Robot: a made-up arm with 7 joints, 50 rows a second.
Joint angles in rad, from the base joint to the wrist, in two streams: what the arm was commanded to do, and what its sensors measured. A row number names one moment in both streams.
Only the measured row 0 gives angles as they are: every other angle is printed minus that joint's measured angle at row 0.
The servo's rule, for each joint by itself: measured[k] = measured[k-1] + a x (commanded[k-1-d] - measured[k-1]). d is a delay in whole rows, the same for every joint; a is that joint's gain. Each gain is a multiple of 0.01, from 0.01 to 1. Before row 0 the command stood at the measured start. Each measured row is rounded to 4 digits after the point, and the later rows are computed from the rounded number. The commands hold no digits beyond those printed.
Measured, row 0: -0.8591 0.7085 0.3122 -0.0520 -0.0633 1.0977 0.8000
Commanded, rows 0 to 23: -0.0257 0.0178 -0.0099 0.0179 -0.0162 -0.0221 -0.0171; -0.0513 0.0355 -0.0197 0.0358 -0.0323 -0.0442 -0.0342; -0.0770 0.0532 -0.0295 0.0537 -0.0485 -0.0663 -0.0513; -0.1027 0.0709 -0.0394 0.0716 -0.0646 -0.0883 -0.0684; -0.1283 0.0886 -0.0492 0.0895 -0.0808 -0.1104 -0.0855; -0.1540 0.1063 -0.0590 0.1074 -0.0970 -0.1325 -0.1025; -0.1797 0.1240 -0.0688 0.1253 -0.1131 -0.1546 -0.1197; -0.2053 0.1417 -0.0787 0.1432 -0.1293 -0.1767 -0.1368; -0.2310 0.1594 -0.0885 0.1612 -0.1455 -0.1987 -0.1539; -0.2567 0.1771 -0.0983 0.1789 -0.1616 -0.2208 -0.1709; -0.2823 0.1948 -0.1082 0.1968 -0.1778 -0.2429 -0.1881; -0.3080 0.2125 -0.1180 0.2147 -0.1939 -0.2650 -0.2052; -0.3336 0.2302 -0.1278 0.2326 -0.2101 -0.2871 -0.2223; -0.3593 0.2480 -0.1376 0.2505 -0.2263 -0.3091 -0.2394; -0.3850 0.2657 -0.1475 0.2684 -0.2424 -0.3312 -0.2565; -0.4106 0.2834 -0.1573 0.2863 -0.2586 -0.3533 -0.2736; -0.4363 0.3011 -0.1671 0.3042 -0.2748 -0.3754 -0.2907; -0.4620 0.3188 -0.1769 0.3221 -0.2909 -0.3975 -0.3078; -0.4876 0.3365 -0.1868 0.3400 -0.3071 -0.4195 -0.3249; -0.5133 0.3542 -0.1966 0.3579 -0.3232 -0.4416 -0.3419; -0.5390 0.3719 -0.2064 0.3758 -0.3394 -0.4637 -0.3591; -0.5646 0.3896 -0.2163 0.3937 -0.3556 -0.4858 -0.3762; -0.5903 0.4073 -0.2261 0.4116 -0.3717 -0.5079 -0.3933; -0.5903 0.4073 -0.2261 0.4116 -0.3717 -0.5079 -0.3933
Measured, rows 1 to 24: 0.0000 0.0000 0.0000 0.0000 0.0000 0.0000 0.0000; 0.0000 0.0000 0.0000 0.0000 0.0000 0.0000 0.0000; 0.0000 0.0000 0.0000 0.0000 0.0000 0.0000 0.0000; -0.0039 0.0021 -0.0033 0.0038 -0.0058 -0.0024 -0.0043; -0.0110 0.0061 -0.0087 0.0105 -0.0153 -0.0070 -0.0118; -0.0209 0.0118 -0.0156 0.0196 -0.0273 -0.0135 -0.0217; -0.0332 0.0189 -0.0235 0.0305 -0.0407 -0.0217 -0.0334; -0.0475 0.0273 -0.0320 0.0429 -0.0551 -0.0315 -0.0464; -0.0635 0.0368 -0.0409 0.0564 -0.0702 -0.0426 -0.0604; -0.0809 0.0473 -0.0501 0.0709 -0.0856 -0.0549 -0.0752; -0.0996 0.0586 -0.0595 0.0861 -0.1013 -0.0683 -0.0906; -0.1193 0.0707 -0.0691 0.1019 -0.1172 -0.0826 -0.1064; -0.1399 0.0835 -0.0787 0.1181 -0.1332 -0.0978 -0.1225; -0.1613 0.0969 -0.0884 0.1346 -0.1493 -0.1138 -0.1389; -0.1833 0.1108 -0.0982 0.1514 -0.1654 -0.1304 -0.1555; -0.2058 0.1251 -0.1080 0.1685 -0.1815 -0.1476 -0.1722; -0.2288 0.1398 -0.1178 0.1857 -0.1976 -0.1654 -0.1890; -0.2522 0.1549 -0.1276 0.2031 -0.2137 -0.1836 -0.2059; -0.2760 0.1703 -0.1374 0.2206 -0.2299 -0.2023 -0.2228; -0.3000 0.1860 -0.1472 0.2382 -0.2461 -0.2213 -0.2398; -0.3243 0.2019 -0.1570 0.2558 -0.2622 -0.2407 -0.2568; -0.3488 0.2181 -0.1668 0.2735 -0.2784 -0.2604 -0.2738; -0.3735 0.2344 -0.1766 0.2912 -0.2945 -0.2803 -0.2908; -0.3983 0.2509 -0.1864 0.3090 -0.3107 -0.3005 -0.3079
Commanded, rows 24 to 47: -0.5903 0.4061 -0.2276 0.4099 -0.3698 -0.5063 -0.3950; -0.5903 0.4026 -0.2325 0.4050 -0.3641 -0.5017 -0.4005; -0.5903 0.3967 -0.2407 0.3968 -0.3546 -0.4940 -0.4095; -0.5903 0.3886 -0.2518 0.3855 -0.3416 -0.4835 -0.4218; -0.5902 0.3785 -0.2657 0.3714 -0.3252 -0.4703 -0.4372; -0.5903 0.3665 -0.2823 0.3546 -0.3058 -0.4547 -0.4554; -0.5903 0.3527 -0.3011 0.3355 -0.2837 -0.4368 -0.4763; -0.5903 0.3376 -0.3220 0.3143 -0.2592 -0.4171 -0.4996; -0.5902 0.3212 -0.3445 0.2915 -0.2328 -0.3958 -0.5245; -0.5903 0.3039 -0.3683 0.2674 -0.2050 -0.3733 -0.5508; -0.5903 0.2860 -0.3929 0.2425 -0.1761 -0.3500 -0.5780; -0.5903 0.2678 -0.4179 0.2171 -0.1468 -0.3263 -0.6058; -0.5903 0.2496 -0.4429 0.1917 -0.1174 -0.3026 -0.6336; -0.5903 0.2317 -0.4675 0.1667 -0.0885 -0.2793 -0.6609; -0.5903 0.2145 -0.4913 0.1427 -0.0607 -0.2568 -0.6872; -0.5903 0.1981 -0.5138 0.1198 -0.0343 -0.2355 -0.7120; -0.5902 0.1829 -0.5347 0.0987 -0.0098 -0.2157 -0.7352; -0.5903 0.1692 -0.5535 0.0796 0.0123 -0.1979 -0.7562; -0.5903 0.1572 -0.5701 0.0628 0.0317 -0.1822 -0.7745; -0.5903 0.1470 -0.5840 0.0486 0.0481 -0.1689 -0.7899; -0.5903 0.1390 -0.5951 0.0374 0.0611 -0.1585 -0.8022; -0.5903 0.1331 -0.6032 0.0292 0.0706 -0.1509 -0.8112; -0.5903 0.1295 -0.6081 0.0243 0.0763 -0.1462 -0.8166; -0.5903 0.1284 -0.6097 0.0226 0.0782 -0.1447 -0.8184
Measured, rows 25 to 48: -0.4232 0.2675 -0.1963 0.3268 -0.3269 -0.3209 -0.3250; -0.4483 0.2843 -0.2061 0.3446 -0.3430 -0.3415 -0.3421; -0.4696 0.2991 -0.2127 0.3587 -0.3533 -0.3598 -0.3549; -0.4877 0.3119 -0.2176 0.3695 -0.3592 -0.3759 -0.3649; -0.5031 0.3228 -0.2225 0.3770 -0.3610 -0.3897 -0.3738; -0.5162 0.3317 -0.2285 0.3812 -0.3587 -0.4012 -0.3827; -0.5273 0.3385 -0.2362 0.3821 -0.3525 -0.4103 -0.3925; -0.5367 0.3433 -0.2459 0.3799 -0.3427 -0.4169 -0.4037; -0.5447 0.3461 -0.2579 0.3746 -0.3294 -0.4211 -0.4166; -0.5515 0.3469 -0.2722 0.3664 -0.3129 -0.4228 -0.4315; -0.5573 0.3458 -0.2886 0.3555 -0.2936 -0.4222 -0.4485; -0.5622 0.3428 -0.3070 0.3421 -0.2717 -0.4193 -0.4675; -0.5664 0.3381 -0.3272 0.3264 -0.2477 -0.4142 -0.4883; -0.5700 0.3318 -0.3489 0.3088 -0.2219 -0.4071 -0.5107; -0.5730 0.3241 -0.3717 0.2895 -0.1949 -0.3982 -0.5345; -0.5756 0.3152 -0.3952 0.2690 -0.1670 -0.3877 -0.5593; -0.5778 0.3052 -0.4191 0.2475 -0.1387 -0.3758 -0.5847; -0.5797 0.2943 -0.4429 0.2255 -0.1106 -0.3627 -0.6103; -0.5813 0.2828 -0.4663 0.2033 -0.0831 -0.3487 -0.6357; -0.5826 0.2708 -0.4889 0.1813 -0.0567 -0.3341 -0.6606; -0.5838 0.2586 -0.5102 0.1599 -0.0319 -0.3191 -0.6845; -0.5848 0.2464 -0.5300 0.1395 -0.0090 -0.3040 -0.7070; -0.5856 0.2345 -0.5478 0.1204 0.0116 -0.2891 -0.7277; -0.5863 0.2230 -0.5634 0.1030 0.0294 -0.2747 -0.7463
